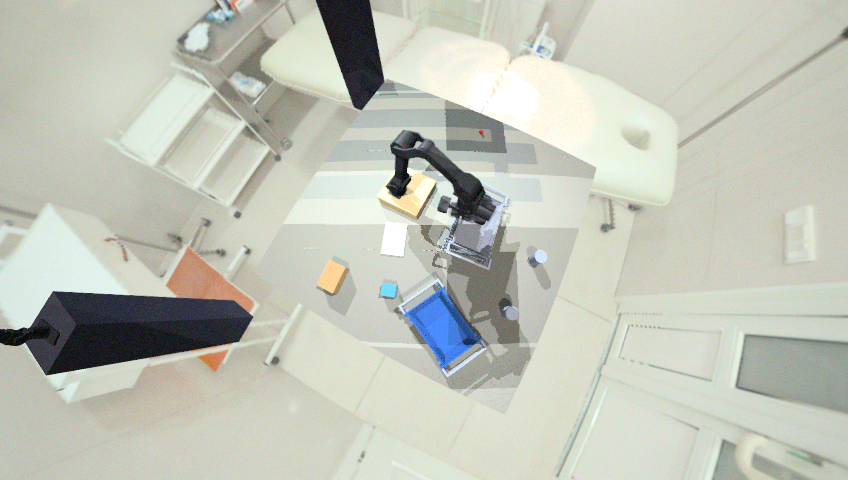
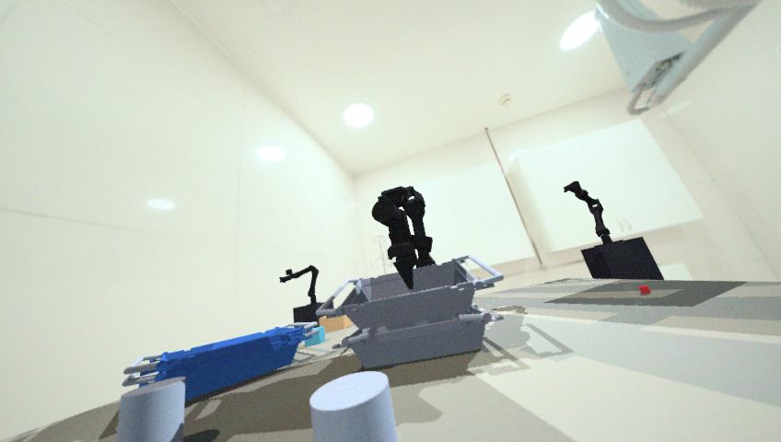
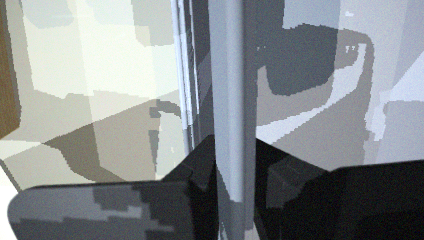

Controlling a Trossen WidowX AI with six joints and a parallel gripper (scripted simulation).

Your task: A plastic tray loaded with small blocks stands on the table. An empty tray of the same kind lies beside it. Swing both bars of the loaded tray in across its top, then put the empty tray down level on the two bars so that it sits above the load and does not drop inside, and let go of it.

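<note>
Now: gripper tip 80 mm short of the grey tray, 10 mm to the right of it and 10 mm below it. The rest, counted from my gripper tip: cyan block: 400 mm to the right, 110 mm behind, 100 mm below; white card: 220 mm behind, 190 mm to the right, 120 mm below; red block: 530 mm to the left, 130 mm behind, 110 mm below.
</note>
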